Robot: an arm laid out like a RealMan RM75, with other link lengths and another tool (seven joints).
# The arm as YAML. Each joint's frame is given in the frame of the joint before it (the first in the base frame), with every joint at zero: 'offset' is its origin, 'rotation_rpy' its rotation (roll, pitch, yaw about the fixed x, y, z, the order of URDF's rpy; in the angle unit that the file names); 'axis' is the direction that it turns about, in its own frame. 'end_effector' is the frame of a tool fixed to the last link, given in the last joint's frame.
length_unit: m
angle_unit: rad
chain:
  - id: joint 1
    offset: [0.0, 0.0, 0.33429]
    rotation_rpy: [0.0, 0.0, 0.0]
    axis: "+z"
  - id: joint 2
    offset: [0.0, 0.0, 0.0]
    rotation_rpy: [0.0, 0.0, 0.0]
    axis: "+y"
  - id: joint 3
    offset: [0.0, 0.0, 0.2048]
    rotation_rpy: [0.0, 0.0, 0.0]
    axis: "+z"
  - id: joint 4
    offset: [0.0, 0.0, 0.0]
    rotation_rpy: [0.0, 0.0, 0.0]
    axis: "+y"
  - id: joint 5
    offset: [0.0, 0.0, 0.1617]
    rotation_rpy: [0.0, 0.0, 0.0]
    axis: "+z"
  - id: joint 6
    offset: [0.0, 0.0, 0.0]
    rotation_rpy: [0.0, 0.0, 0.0]
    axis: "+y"
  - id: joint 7
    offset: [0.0, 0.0, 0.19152]
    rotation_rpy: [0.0, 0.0, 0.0]
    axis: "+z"
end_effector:
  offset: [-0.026, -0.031, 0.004]
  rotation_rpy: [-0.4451, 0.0, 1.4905]
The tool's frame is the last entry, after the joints.
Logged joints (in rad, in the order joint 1, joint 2, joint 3, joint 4, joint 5, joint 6, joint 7), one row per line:
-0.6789, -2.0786, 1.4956, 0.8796, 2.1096, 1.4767, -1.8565
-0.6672, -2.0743, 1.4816, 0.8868, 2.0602, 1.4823, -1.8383
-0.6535, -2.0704, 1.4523, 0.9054, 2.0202, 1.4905, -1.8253
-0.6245, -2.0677, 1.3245, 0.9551, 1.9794, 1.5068, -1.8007
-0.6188, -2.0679, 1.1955, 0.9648, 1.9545, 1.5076, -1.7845
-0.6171, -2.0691, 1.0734, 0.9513, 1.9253, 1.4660, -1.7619
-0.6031, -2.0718, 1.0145, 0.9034, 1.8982, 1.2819, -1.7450
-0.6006, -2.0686, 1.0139, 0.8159, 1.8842, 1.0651, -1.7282
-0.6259, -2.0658, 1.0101, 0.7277, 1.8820, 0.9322, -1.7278
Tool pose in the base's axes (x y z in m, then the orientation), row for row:
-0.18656, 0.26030, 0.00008, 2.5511, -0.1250, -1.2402
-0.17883, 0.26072, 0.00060, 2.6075, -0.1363, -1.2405
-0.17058, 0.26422, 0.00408, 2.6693, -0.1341, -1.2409
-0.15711, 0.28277, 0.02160, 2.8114, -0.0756, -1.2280
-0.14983, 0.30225, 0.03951, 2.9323, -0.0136, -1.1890
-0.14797, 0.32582, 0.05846, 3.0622, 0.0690, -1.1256
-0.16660, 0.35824, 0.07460, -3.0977, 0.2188, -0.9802
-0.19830, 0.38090, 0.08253, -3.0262, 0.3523, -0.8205
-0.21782, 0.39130, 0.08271, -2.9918, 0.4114, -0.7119
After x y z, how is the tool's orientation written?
As angles about the fixed x, y, z axes (roll, pitch, yaw), in radians.
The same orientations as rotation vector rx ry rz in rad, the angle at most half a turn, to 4 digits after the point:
2.0646, -1.5344, -0.3236
2.1010, -1.5608, -0.2708
2.1488, -1.5886, -0.2278
2.2970, -1.6409, -0.1837
2.4481, -1.6577, -0.1573
2.6303, -1.6543, -0.1566
-2.6338, 1.4133, 0.2588
-2.6193, 1.1714, 0.4022
-2.6287, 1.0244, 0.4779

